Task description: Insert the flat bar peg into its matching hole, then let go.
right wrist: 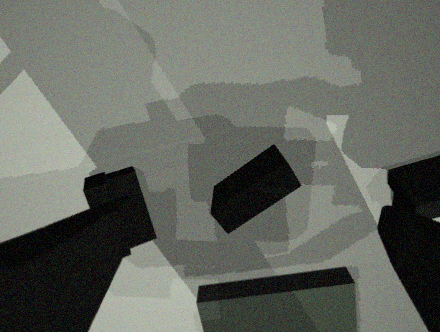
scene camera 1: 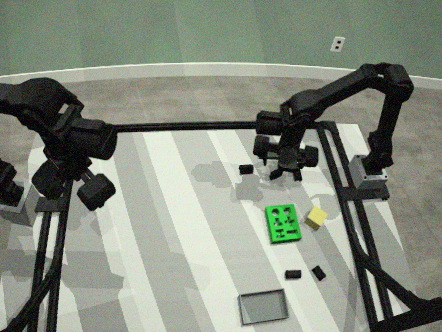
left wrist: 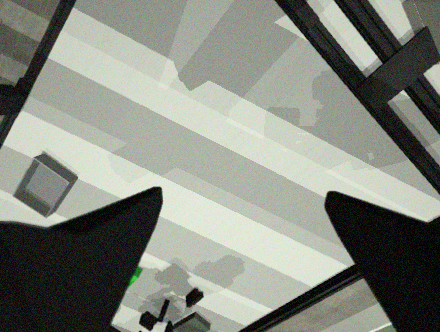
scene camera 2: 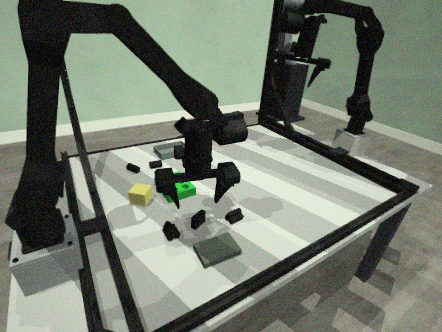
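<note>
The flat bar peg (scene camera 2: pixel 198 219) (left wrist: pixel 164 310) (right wrist: pixel 255 189) is a plain black block on the table. It stands apart from the green board (scene camera 1: pixel 272 236) (scene camera 2: pixel 189 195) (left wrist: pixel 135 276), whose top has several holes, with a narrow slot at its lower right in scene camera 1. My right gripper (scene camera 1: pixel 285 167) (scene camera 2: pixel 197 204) (right wrist: pixel 255 213) is open and empty, pointing down above the peg, which shows between its fingers in the right wrist view. In scene camera 1 the peg is hard to tell from the fingers. My left gripper (scene camera 1: pixel 75 192) (scene camera 2: pixel 296 75) (left wrist: pixel 243 196) is open and empty, high at the far side from the board.
Black blocks (scene camera 2: pixel 171 230) (scene camera 2: pixel 234 215) flank the peg. A grey-green plate (scene camera 2: pixel 217 250) (right wrist: pixel 280 310) lies near it. A yellow block (scene camera 1: pixel 316 218) (scene camera 2: pixel 141 194) stands beside the board. Two black pieces (scene camera 1: pixel 293 274) (scene camera 1: pixel 319 272) and a grey tray (scene camera 1: pixel 240 307) lie beyond. Dark rails frame the table.
</note>
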